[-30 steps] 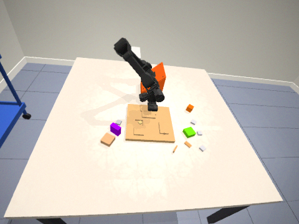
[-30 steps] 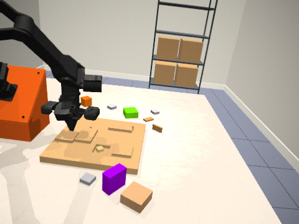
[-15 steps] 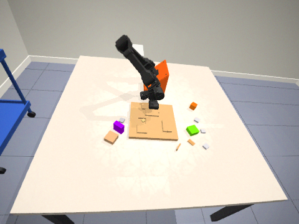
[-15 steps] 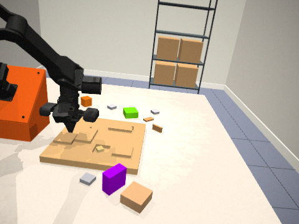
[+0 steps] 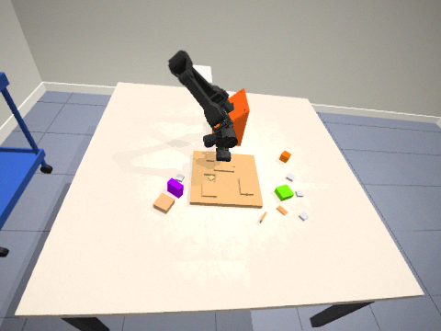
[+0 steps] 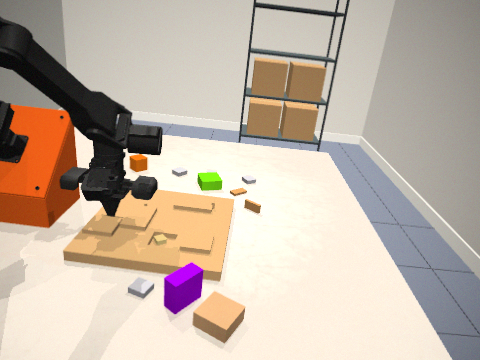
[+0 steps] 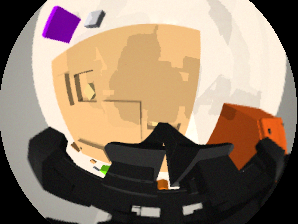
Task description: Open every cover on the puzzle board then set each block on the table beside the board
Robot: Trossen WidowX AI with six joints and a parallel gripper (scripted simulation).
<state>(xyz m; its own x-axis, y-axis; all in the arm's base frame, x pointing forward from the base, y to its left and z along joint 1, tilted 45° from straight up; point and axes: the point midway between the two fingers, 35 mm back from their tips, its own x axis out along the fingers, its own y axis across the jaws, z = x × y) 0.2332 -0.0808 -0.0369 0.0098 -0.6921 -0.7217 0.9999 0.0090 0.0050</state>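
The tan puzzle board lies 9 cm ahead of my gripper tip and 2 cm to the left of it. From my gripper tip the other things lie so: green block (28 cm to the left, 17 cm ahead, 1 cm below); then grey piece (18 cm to the right, 12 cm ahead, 2 cm below); then purple block (20 cm ahead, 19 cm to the right, 1 cm above).
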